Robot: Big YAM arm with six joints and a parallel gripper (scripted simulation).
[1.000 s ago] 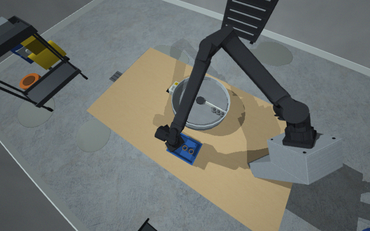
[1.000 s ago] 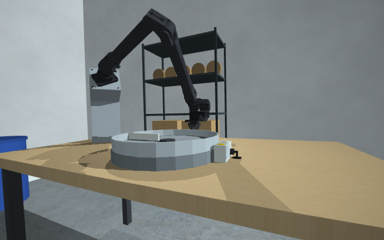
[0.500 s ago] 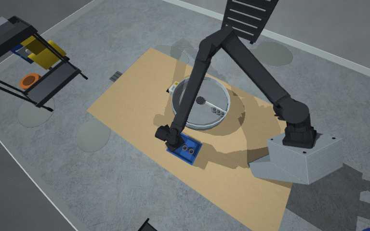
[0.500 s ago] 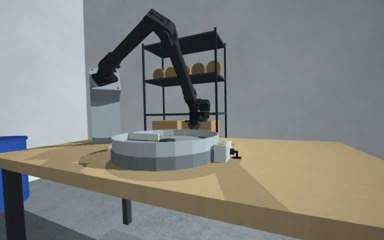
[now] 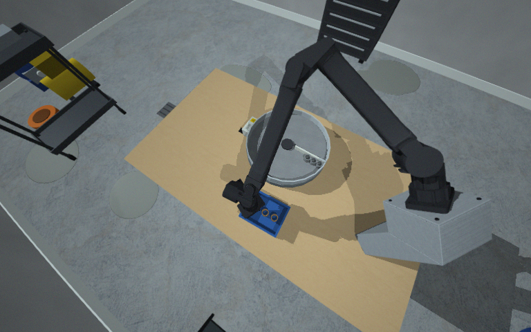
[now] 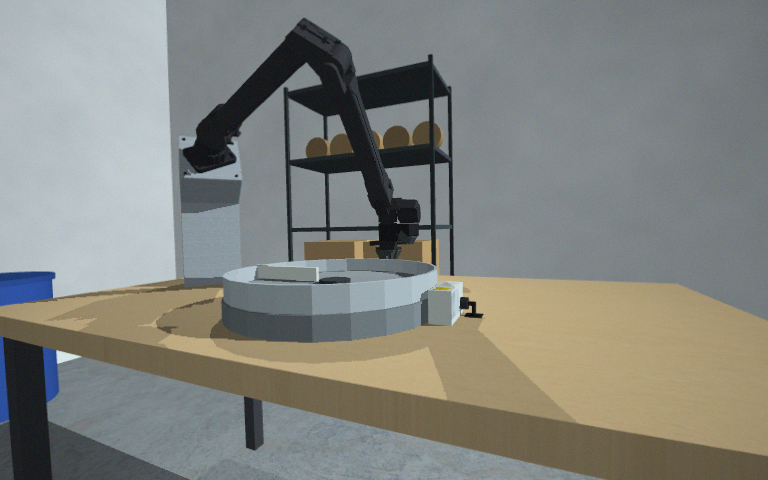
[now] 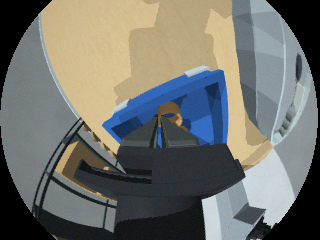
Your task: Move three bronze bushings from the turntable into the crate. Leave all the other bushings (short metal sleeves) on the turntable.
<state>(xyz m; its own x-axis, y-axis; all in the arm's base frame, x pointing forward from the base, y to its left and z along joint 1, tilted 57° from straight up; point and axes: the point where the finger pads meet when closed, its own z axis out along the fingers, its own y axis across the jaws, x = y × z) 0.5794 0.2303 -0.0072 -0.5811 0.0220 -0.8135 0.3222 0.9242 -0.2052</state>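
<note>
Now: hand 60 mm past the blue crate, 10 mm to the left of it and 10 mm above it. The rest, counted from my hand: grey turntable: 10 mm behind, 360 mm to the right, 20 mm above.
</note>
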